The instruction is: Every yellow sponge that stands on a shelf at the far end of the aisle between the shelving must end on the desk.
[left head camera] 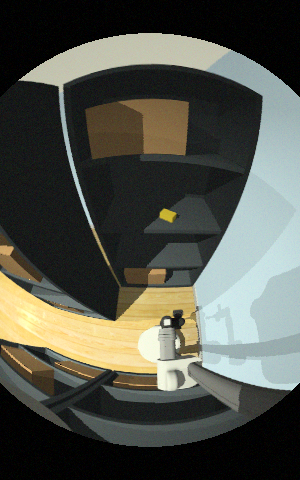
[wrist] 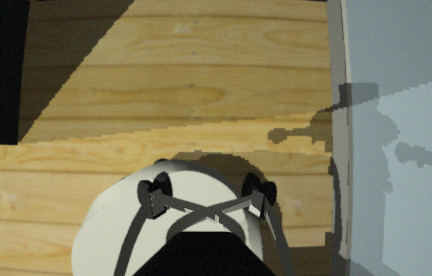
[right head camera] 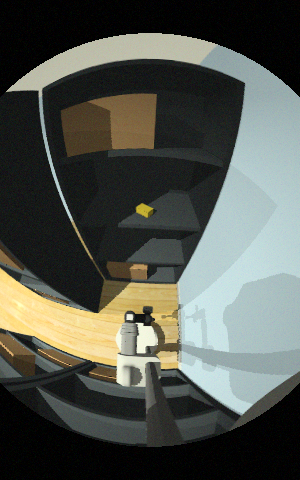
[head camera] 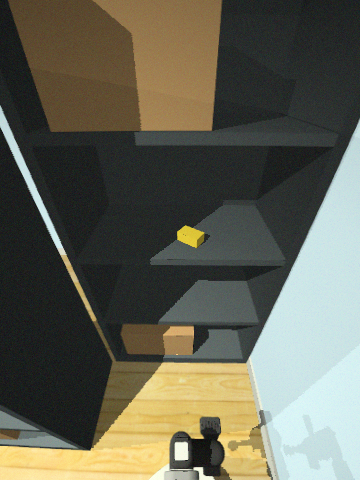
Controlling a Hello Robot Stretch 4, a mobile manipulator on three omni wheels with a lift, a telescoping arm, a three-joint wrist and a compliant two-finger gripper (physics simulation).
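Where they show: gripper, fingertip midpoint: (wrist: 207,187); robot's base, origin of the base link: (left head camera: 158,343) (right head camera: 137,338).
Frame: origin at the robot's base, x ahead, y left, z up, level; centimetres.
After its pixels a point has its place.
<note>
A yellow sponge (head camera: 190,236) @(x 78.9, y -4.9, z 100.8 cm) (left head camera: 168,215) @(x 78.5, y -5.2, z 100.7 cm) (right head camera: 144,210) @(x 78.4, y -5.5, z 100.7 cm) lies on the middle shelf (head camera: 235,262) @(x 69.2, y -22.6, z 94.9 cm) (left head camera: 195,232) @(x 68.9, y -23.3, z 94.0 cm) (right head camera: 170,228) @(x 68.9, y -22.8, z 94.1 cm) of the dark shelving unit straight ahead, a little back from the shelf's front edge. It is partly in light, with dark shadow to its left. My gripper (head camera: 211,446) (left head camera: 178,320) (right head camera: 148,317) @(x 19.6, y -8.7, z 43.9 cm) (wrist: 207,187) @(x 19.6, y -8.7, z 43.9 cm) is open and empty, low over my white base and the floor. It is well below and in front of the sponge, apart from the shelving. The desk does not show in these views.
A large cardboard box (head camera: 175,70) @(x 71.8, y 0.5, z 155.0 cm) (left head camera: 165,127) @(x 71.8, y 0.2, z 154.8 cm) (right head camera: 132,122) @(x 71.8, y 0.1, z 154.5 cm) stands on the shelf above the sponge, a smaller box (head camera: 178,341) @(x 71.8, y 0.8, z 24.3 cm) on the bottom one. A dark shelving side panel (head camera: 45,300) @(x 54.4, y 47.9, z 91.3 cm) stands close on the left. A pale blue wall (head camera: 320,280) @(x 54.8, y -47.4, z 100.0 cm) (wrist: 390,45) @(x 44.0, y -47.1, z 22.4 cm) is close on the right. More shelving with boxes is behind.
</note>
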